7 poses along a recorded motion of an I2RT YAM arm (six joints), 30 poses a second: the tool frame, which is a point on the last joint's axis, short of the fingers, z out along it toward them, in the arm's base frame.
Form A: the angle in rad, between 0 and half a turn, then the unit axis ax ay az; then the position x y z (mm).
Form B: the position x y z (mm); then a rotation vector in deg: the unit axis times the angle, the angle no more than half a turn. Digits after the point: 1 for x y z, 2 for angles.
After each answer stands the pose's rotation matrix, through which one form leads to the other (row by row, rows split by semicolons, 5 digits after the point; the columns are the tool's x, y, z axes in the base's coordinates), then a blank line. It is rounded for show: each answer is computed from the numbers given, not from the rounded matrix.
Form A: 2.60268 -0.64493 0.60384 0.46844 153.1 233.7 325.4
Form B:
153.1 233.7 325.4 -96.17 90.05 69.86
-0.08534 -0.96408 -0.25151; -0.48327 -0.18070 0.85662; -0.87130 0.19466 -0.45049

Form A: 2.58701 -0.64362 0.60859 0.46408 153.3 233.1 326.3
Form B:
153.3 233.1 326.3 -95.40 90.21 68.79
-0.08371 -0.96907 -0.23214; -0.48031 -0.16487 0.86146; -0.87309 0.18362 -0.45166

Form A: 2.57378 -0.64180 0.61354 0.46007 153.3 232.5 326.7
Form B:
153.3 232.5 326.7 -94.64 90.48 67.84
-0.08390 -0.97317 -0.21426; -0.47833 -0.14929 0.86540; -0.87416 0.17509 -0.45297

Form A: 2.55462 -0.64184 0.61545 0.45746 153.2 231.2 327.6
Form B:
153.2 231.2 327.6 -93.95 90.08 66.96
-0.07766 -0.97728 -0.19722; -0.47056 -0.13847 0.87144; -0.87894 0.16048 -0.44911

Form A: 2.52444 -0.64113 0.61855 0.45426 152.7 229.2 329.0
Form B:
152.7 229.2 329.0 -92.73 89.47 65.70
-0.06926 -0.98287 -0.17079; -0.45710 -0.12090 0.88116; -0.88672 0.13910 -0.44089

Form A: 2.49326 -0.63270 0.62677 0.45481 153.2 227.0 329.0
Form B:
153.2 227.0 329.0 -90.38 89.54 64.97
-0.07770 -0.98729 -0.13865; -0.43801 -0.09112 0.89434; -0.89561 0.13022 -0.42536

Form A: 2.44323 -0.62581 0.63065 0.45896 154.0 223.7 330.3
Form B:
154.0 223.7 330.3 -87.61 88.28 64.25
-0.07431 -0.99203 -0.10172; -0.40184 -0.06357 0.91350; -0.91269 0.10875 -0.39392

